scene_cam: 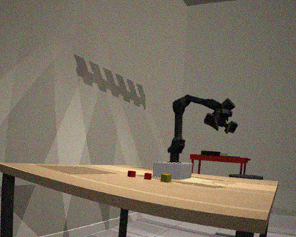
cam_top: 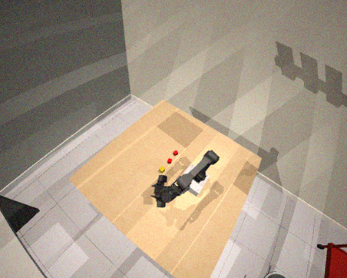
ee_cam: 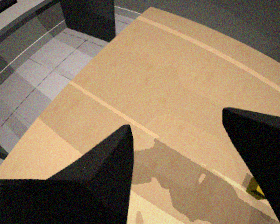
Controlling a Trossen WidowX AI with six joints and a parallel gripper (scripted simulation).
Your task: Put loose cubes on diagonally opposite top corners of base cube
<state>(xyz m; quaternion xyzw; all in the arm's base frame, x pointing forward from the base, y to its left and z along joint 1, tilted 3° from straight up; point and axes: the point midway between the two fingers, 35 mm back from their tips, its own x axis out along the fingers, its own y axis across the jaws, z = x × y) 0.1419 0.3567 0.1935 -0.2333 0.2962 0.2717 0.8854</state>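
The yellow cube is 120 mm ahead of my gripper tip, 250 mm to the right of it and 270 mm below it.
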